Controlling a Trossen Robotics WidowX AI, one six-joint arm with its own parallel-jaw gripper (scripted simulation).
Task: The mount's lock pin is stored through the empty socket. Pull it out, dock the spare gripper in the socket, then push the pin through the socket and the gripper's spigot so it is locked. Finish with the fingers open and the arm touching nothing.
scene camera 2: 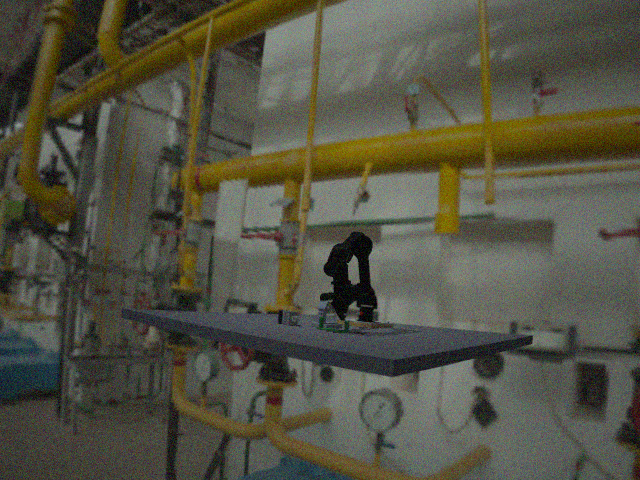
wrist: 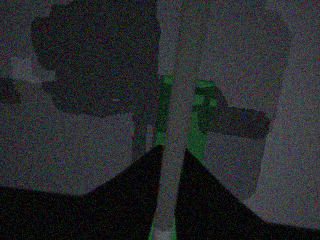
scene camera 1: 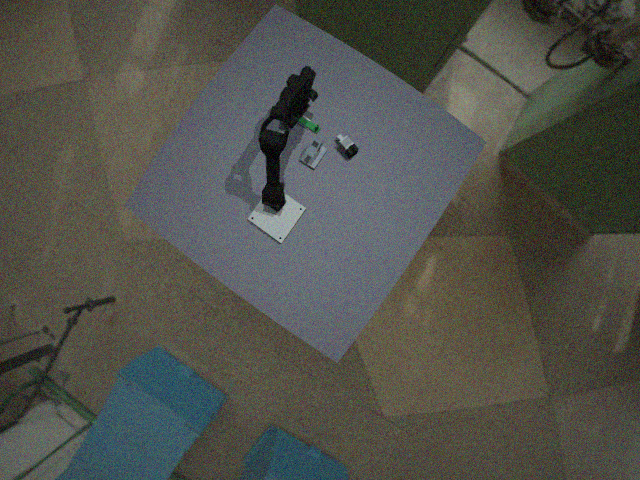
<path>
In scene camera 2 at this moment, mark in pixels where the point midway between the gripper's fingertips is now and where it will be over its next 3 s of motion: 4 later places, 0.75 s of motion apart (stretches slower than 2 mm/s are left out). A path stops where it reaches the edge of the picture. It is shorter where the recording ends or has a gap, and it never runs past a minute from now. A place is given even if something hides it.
My gripper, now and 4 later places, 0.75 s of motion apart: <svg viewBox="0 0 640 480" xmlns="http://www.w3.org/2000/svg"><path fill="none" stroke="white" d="M342 320L331 314L329 321L329 324L329 323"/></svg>
</path>
